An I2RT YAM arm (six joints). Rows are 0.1 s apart.
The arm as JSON. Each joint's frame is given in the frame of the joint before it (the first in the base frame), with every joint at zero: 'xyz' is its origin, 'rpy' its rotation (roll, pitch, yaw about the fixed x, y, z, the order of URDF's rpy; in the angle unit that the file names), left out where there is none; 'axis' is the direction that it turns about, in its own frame. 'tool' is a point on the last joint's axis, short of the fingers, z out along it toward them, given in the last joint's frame.
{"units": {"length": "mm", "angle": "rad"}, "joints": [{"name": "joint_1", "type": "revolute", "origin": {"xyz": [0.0, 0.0, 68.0], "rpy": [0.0, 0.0, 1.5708]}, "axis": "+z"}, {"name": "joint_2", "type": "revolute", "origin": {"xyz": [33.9, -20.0, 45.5], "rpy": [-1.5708, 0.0, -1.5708]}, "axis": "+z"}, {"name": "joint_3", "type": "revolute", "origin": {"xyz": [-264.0, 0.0, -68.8], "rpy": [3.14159, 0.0, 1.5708]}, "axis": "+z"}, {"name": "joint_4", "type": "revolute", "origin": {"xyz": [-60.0, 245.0, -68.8], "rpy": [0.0, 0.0, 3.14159]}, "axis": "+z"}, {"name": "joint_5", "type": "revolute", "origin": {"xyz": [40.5, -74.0, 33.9], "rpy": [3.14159, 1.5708, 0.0]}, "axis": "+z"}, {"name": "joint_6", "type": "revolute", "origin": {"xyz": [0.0, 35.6, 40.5], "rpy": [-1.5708, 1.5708, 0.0]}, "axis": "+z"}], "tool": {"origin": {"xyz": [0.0, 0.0, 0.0], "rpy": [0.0, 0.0, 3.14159]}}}
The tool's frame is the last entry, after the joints.
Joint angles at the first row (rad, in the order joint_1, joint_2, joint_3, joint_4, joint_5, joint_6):
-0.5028 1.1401 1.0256 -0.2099 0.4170 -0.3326
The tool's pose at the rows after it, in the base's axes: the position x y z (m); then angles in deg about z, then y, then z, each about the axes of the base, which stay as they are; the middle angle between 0 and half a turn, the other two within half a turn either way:
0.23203 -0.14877 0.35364 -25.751 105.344 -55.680
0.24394 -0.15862 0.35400 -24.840 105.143 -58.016
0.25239 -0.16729 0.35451 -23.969 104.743 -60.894
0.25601 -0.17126 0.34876 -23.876 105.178 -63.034
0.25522 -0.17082 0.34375 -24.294 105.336 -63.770
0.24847 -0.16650 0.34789 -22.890 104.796 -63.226
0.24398 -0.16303 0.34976 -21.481 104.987 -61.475
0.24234 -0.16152 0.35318 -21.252 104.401 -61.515
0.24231 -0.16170 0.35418 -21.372 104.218 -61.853
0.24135 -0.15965 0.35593 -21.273 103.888 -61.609
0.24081 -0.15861 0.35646 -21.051 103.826 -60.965
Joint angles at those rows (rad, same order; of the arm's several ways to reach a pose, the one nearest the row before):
-0.5152 1.1934 1.0556 -0.1589 0.4392 -0.3202
-0.5208 1.2553 1.0967 -0.1393 0.4733 -0.2945
-0.5273 1.3035 1.1311 -0.1246 0.5161 -0.2685
-0.5293 1.3264 1.1304 -0.1159 0.5486 -0.2501
-0.5281 1.3238 1.1106 -0.1046 0.5615 -0.2506
-0.5277 1.2910 1.0984 -0.1124 0.5544 -0.2352
-0.5283 1.2673 1.0892 -0.1252 0.5241 -0.2195
-0.5262 1.2582 1.0920 -0.1259 0.5284 -0.2205
-0.5262 1.2588 1.0952 -0.1258 0.5346 -0.2224
-0.5216 1.2509 1.0942 -0.1262 0.5357 -0.2240
-0.5204 1.2461 1.0922 -0.1260 0.5262 -0.2240

